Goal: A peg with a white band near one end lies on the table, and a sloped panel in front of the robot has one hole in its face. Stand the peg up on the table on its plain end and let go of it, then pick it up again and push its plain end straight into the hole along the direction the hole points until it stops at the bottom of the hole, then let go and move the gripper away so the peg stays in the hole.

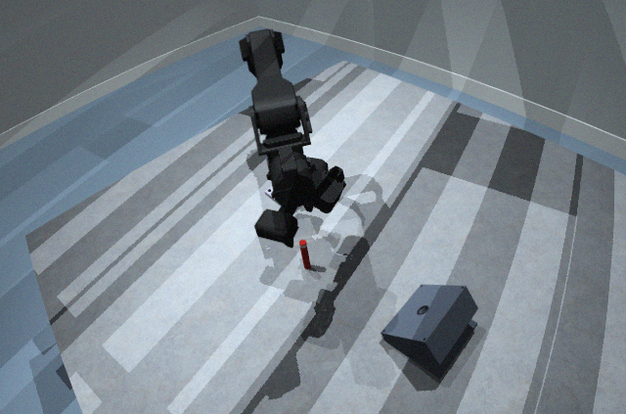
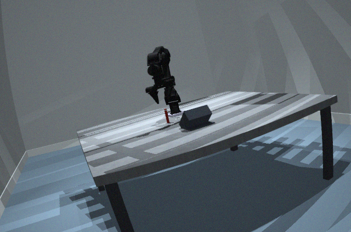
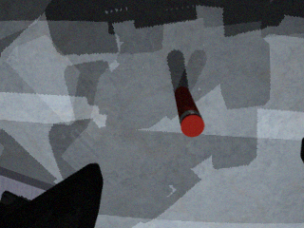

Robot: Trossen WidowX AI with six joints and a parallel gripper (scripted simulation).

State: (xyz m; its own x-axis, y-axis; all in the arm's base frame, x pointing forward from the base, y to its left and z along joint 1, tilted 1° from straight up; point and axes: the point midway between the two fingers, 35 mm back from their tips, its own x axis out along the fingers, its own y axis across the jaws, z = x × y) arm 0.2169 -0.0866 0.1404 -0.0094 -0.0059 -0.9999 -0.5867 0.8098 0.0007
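My gripper tip is 60 mm above the red peg. Also, from my gripper tip: sloped panel 260 mm ahead, 100 mm to the left, 90 mm below.
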